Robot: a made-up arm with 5 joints. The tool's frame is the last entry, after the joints.
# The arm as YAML. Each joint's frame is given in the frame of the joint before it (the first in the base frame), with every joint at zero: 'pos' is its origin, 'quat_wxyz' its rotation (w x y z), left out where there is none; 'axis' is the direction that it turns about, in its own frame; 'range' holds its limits. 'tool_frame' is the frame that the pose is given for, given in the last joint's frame.
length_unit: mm
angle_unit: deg
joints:
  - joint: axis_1
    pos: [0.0, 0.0, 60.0]
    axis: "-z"
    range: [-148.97, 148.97]
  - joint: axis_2
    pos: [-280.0, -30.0, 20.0]
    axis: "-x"
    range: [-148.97, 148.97]
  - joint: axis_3
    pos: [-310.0, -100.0, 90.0]
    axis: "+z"
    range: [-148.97, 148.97]
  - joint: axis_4
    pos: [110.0, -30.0, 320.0]
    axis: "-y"
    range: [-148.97, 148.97]
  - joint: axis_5
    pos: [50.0, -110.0, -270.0]
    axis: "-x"
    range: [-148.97, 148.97]
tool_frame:
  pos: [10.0, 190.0, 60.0]
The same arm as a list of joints. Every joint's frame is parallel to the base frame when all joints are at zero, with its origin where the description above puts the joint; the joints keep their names.
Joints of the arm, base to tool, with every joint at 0 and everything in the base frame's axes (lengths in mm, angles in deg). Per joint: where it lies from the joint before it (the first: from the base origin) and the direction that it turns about. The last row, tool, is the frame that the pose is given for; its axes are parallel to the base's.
axis_1: xyz 0 0 60 axis -z
axis_2: xyz -280 -30 20 axis -x
axis_3: xyz -310 -100 90 axis +z
axis_4: xyz 110 -30 320 axis -y
axis_5: xyz 50 -110 -270 axis -x
tool: xyz 10 190 60
Joint limits (deg, base to tool): -148.97..148.97 -148.97..148.97 -148.97..148.97 -148.97..148.97 -148.97..148.97

